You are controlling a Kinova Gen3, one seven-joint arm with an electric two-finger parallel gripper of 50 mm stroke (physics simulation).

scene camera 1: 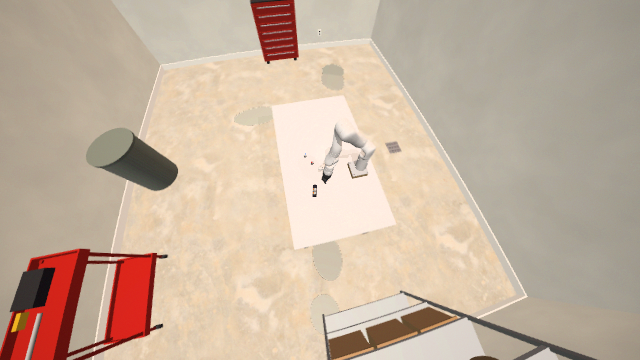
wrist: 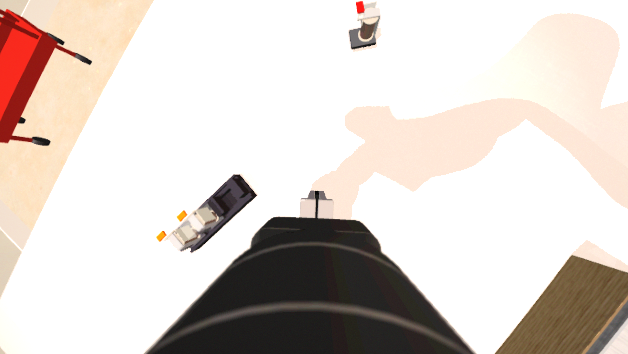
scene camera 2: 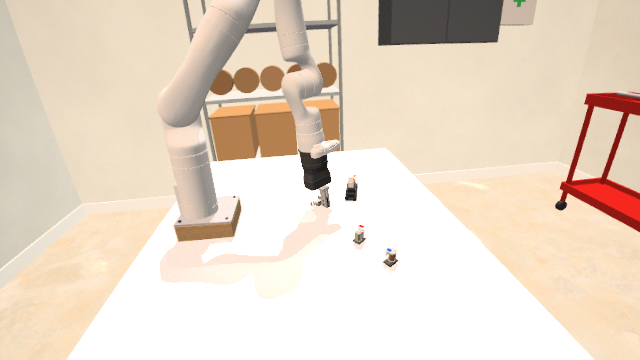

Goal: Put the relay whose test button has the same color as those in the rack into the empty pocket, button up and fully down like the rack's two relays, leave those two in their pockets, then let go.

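Places are measured from the arm's base along level axes (x ahead, y left, z up), in metres.
Where they show: gripper, fingertip midpoint: (scene camera 1: 323,179) (wrist: 316,200) (scene camera 2: 326,206); arm's base, origin of the base link: (scene camera 1: 360,166) (scene camera 2: 201,210).
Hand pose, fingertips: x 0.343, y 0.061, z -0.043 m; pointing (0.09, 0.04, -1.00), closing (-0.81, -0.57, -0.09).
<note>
Each offset is from my fingertips to the centre of the thing. "*": to the spot under its first point. Level surfaces: height alone.
The dark rack {dx +0.088, dy +0.091, dz +0.003 m} (scene camera 1: 315,194) (scene camera 2: 351,195) (wrist: 242,188) holds two relays with orange buttons {dx +0.088, dy +0.091, dz +0.018 m} (wrist: 182,216) {dx +0.094, dy +0.122, dz +0.018 m} (wrist: 161,236). Its empty pocket {* dx +0.088, dy +0.071, dz -0.005 m} (wrist: 226,200) is at the end towards my gripper in the wrist view. My gripper (scene camera 1: 325,182) (scene camera 2: 326,205) (wrist: 316,200) is shut, its fingertips together with no relay seen between them, low over the table beside the rack. A relay with an orange button {dx -0.023, dy +0.023, dz +0.002 m} (scene camera 2: 317,202) lies low beside the fingers in scene camera 2; the arm hides it in the wrist view. A red-button relay {dx +0.070, dy -0.176, dz +0.014 m} (scene camera 2: 359,235) (wrist: 368,27) and a blue-button relay {dx +0.125, dy -0.262, dz +0.014 m} (scene camera 2: 391,256) stand upright.
The arm's wooden base block (scene camera 2: 206,230) (wrist: 562,305) stands on the white table {dz -0.008 m} (scene camera 1: 330,220). The red- and blue-button relays stand on the side away from the rack. A red cart (scene camera 1: 135,295) (wrist: 20,75) and a shelf unit (scene camera 2: 341,75) stand off the table.
</note>
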